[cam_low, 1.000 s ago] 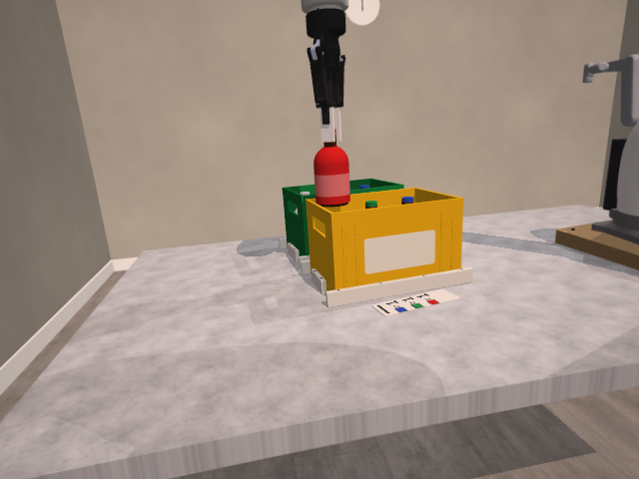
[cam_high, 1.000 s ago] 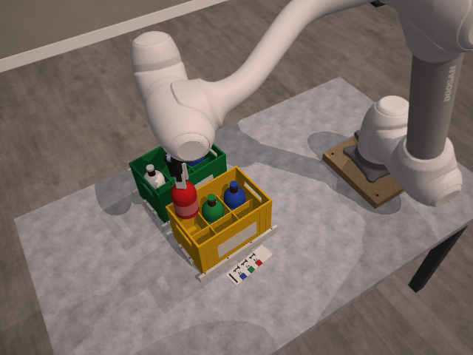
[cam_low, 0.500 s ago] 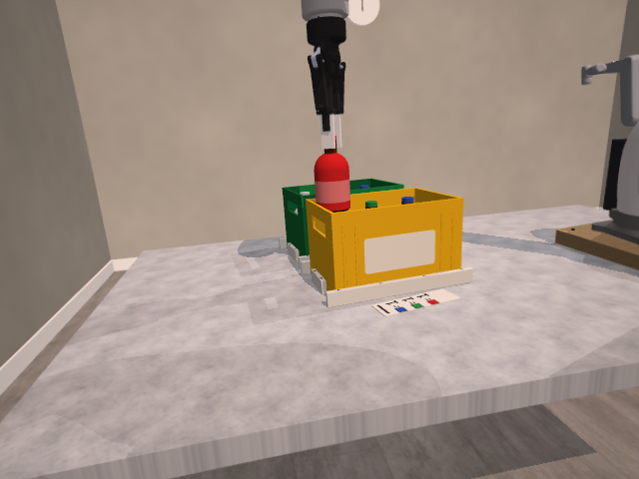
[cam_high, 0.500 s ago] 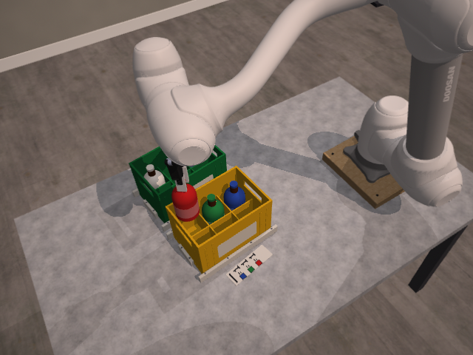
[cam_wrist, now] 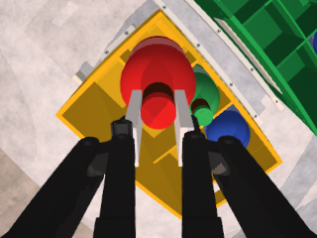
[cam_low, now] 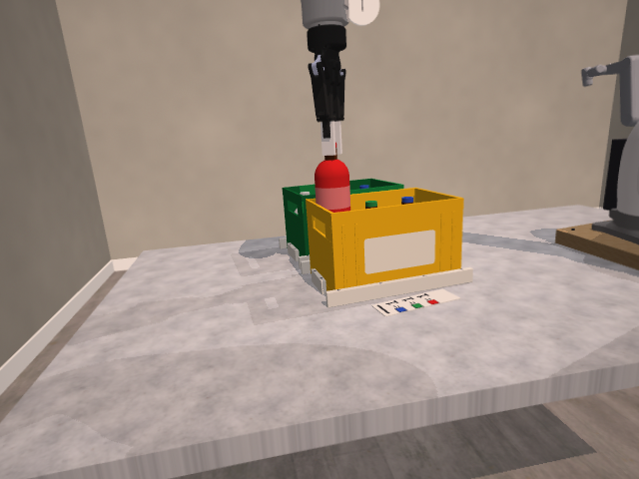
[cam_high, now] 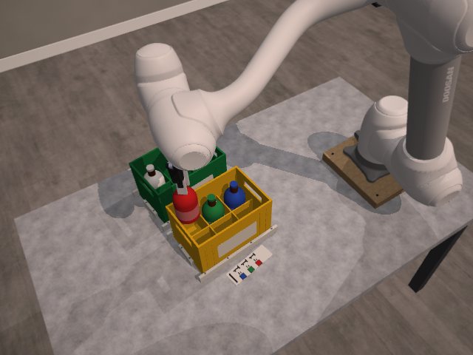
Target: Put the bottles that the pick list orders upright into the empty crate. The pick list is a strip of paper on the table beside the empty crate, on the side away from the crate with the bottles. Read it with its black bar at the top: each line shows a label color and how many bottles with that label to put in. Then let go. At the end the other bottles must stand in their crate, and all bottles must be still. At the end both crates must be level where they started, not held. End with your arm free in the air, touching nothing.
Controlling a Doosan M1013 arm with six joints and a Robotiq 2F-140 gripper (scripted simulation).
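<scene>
Now: the red-capped bottle 8 cm below my hand. Round my hand: green bottle 8 cm behind, 2 cm to the right, 22 cm below; then yellow crate 9 cm behind, 2 cm to the left, 22 cm below; then blue bottle 17 cm behind, 4 cm to the right, 22 cm below.
</scene>
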